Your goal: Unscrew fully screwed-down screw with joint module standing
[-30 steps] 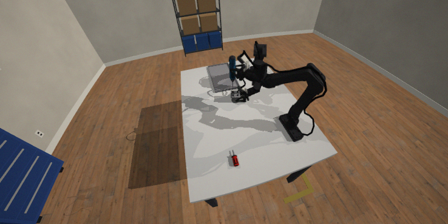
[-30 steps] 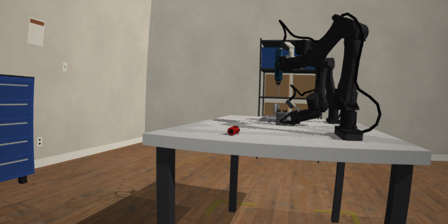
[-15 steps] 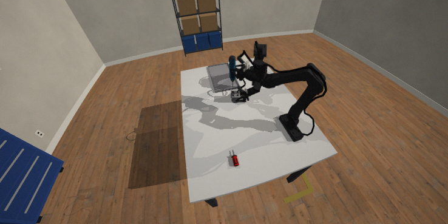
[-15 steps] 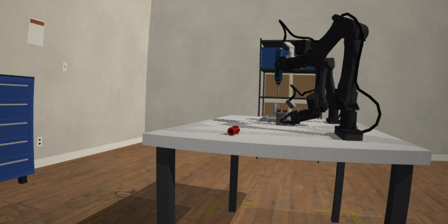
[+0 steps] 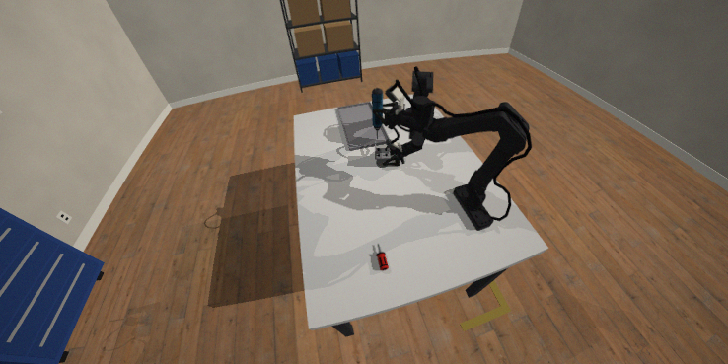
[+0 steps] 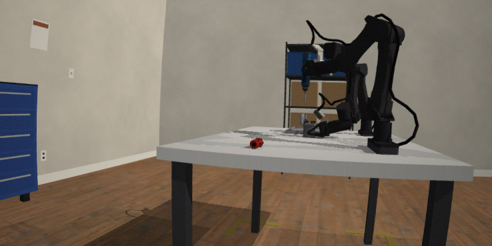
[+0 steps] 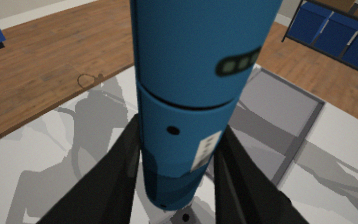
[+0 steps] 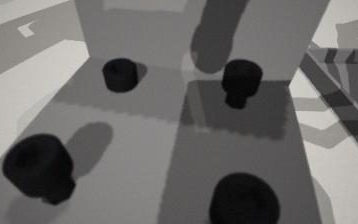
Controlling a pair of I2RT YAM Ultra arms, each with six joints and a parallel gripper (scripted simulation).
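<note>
My right gripper is now 1 cm below the joint module. Also, from my right hand: bit 16 cm above, 3 cm ahead, 1 cm to the left; flat grey tray 34 cm to the right, 4 cm ahead, 2 cm below; grey bracket 5 cm above.
</note>
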